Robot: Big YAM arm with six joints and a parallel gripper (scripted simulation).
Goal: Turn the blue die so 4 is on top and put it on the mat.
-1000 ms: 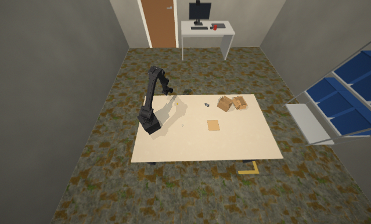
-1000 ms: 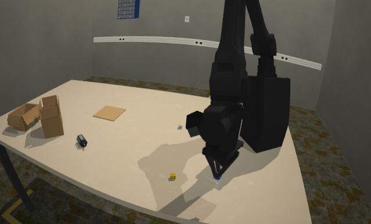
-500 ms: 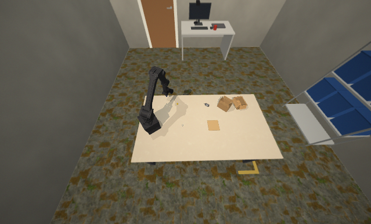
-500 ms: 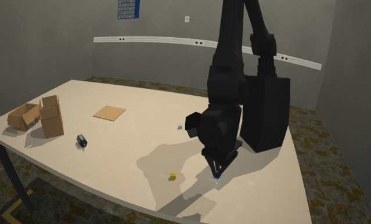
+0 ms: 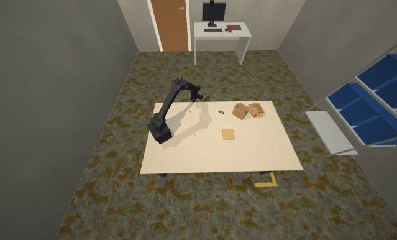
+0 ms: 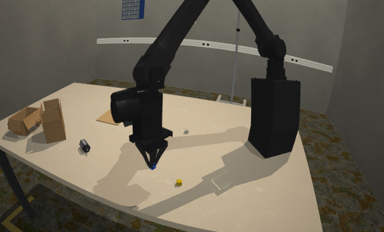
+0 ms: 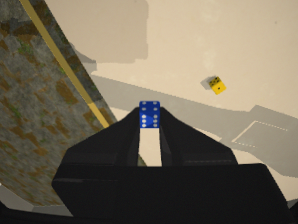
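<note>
The mat is 420 mm ahead of my hand, 400 mm to the right of it and 120 mm below it. Round my hand: blue die: 10 mm below; then yellow die: 110 mm below, 70 mm to the right, 60 mm behind; then white die: 410 mm to the right, 110 mm below, 30 mm ahead.
</note>
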